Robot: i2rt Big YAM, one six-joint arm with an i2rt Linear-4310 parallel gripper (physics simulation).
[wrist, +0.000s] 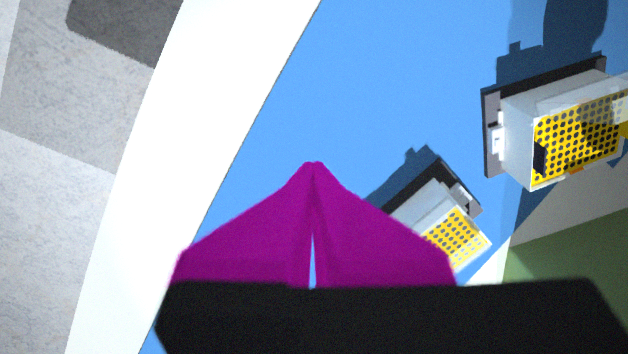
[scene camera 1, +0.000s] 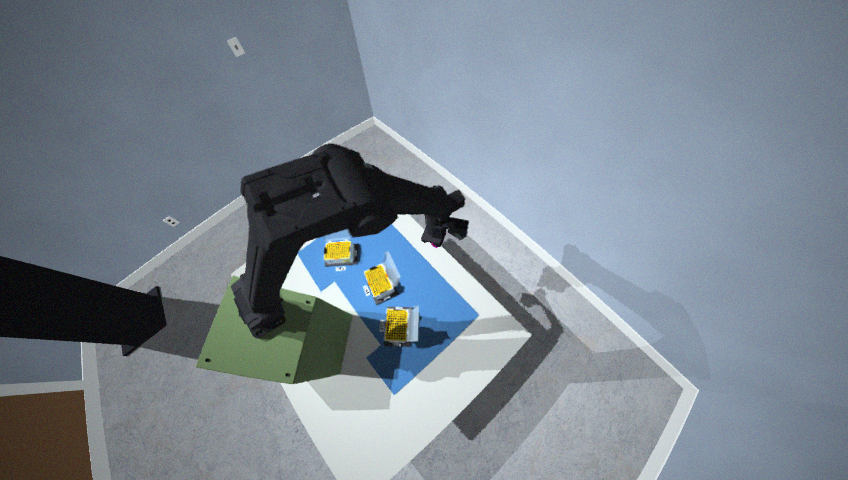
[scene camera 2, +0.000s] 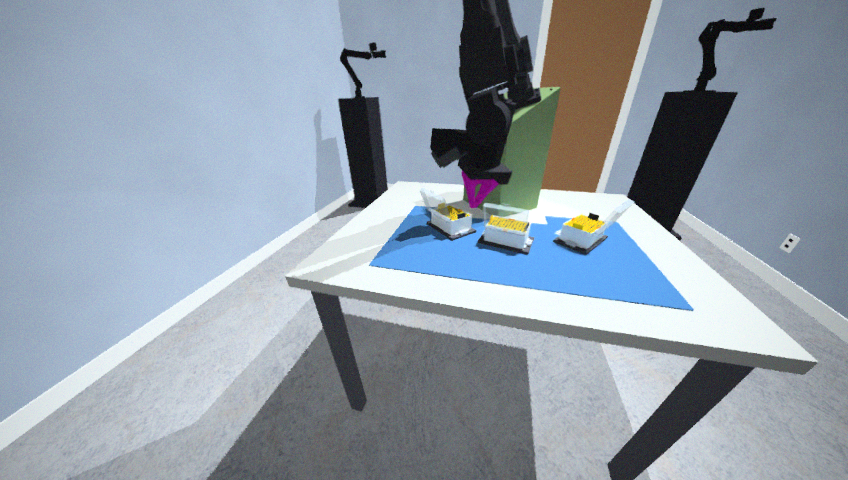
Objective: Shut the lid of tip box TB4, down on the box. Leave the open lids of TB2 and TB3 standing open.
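Frame: origin at the arm's base, x ahead, y left, z up, level; centimetres.
Where they show: gripper, fingertip midpoint: (wrist: 312,176) (scene camera 1: 435,246) (scene camera 2: 473,207); arm's base at its link origin: (scene camera 1: 261,310) (scene camera 2: 522,102).
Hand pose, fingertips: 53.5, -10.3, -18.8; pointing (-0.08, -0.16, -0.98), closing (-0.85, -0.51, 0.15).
Each offset is from my fingertips to the top centre of the thing, as dx, dy, dz. "*": to the spot under its first point. Level surfaces: height alone.
Tip box TB4 {-24.3, +9.7, -13.5} (scene camera 1: 379,282) (scene camera 2: 505,236) is the middle yellow-topped box. Its clear lid {* -16.1, +9.2, -11.4} (scene camera 1: 390,267) (scene camera 2: 505,211) stands upright. In the wrist view, TB4 (wrist: 454,237) shows partly behind the fingers. TB2 {-28.4, -9.6, -12.7} (scene camera 1: 397,325) (scene camera 2: 452,224) (wrist: 575,140) has its lid {-23.5, -14.1, -4.8} (scene camera 1: 414,324) (scene camera 2: 430,199) open. TB3 (scene camera 1: 338,252) (scene camera 2: 581,235) also has its lid {* -24.8, +37.0, -12.9} (scene camera 1: 339,236) (scene camera 2: 618,214) open. TB3 does not show in the wrist view. My gripper (scene camera 1: 433,244) (scene camera 2: 474,205) (wrist: 312,176) is shut with its magenta fingertips together, empty, above the table on TB4's lid side, apart from the lid.
The boxes stand on a blue mat {dz -20.1} (scene camera 1: 440,297) (scene camera 2: 535,273) (wrist: 375,75) on a white table {dz -20.4} (scene camera 1: 357,440) (scene camera 2: 714,324) (wrist: 215,65). The green pedestal (scene camera 1: 255,356) (scene camera 2: 526,154) stands behind them. Two black stands (scene camera 2: 363,148) (scene camera 2: 678,154) are farther back.
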